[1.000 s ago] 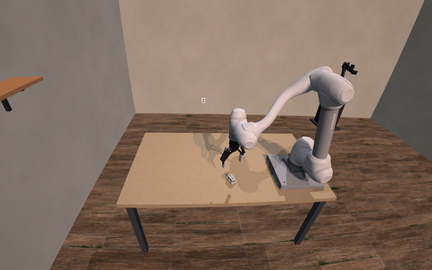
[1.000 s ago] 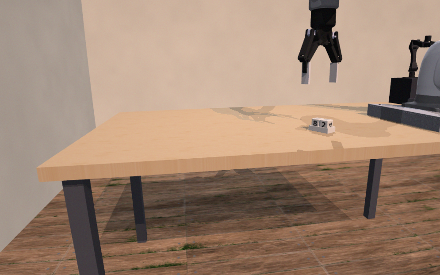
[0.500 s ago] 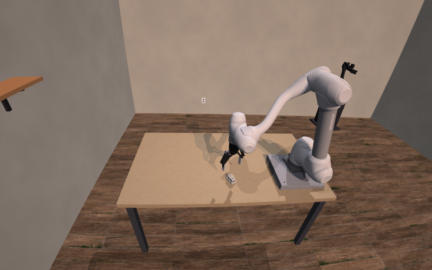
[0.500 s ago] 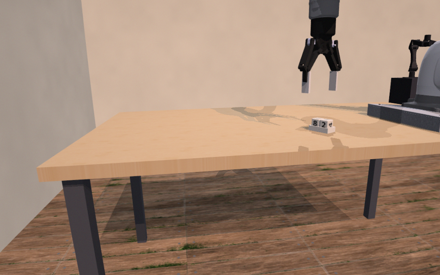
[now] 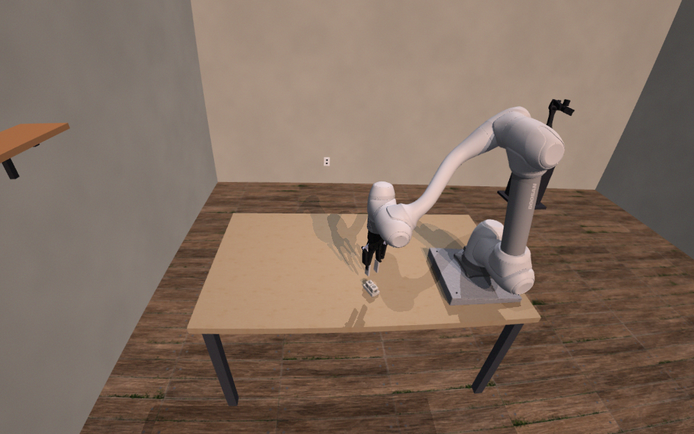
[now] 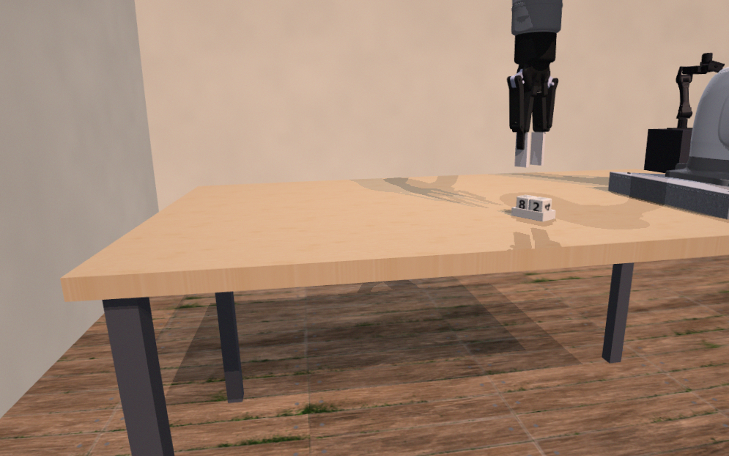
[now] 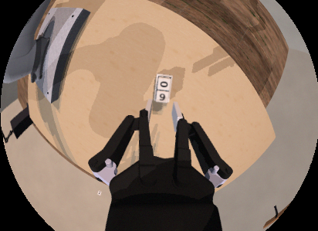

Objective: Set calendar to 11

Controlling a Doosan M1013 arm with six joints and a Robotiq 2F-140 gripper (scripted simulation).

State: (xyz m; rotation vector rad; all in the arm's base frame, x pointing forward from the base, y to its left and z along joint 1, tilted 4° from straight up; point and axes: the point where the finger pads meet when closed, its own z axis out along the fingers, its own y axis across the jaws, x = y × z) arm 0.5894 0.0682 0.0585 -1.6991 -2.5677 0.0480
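Right now the white tray is 120 mm below my hand, 10 mm to the left of it and 10 mm behind it.
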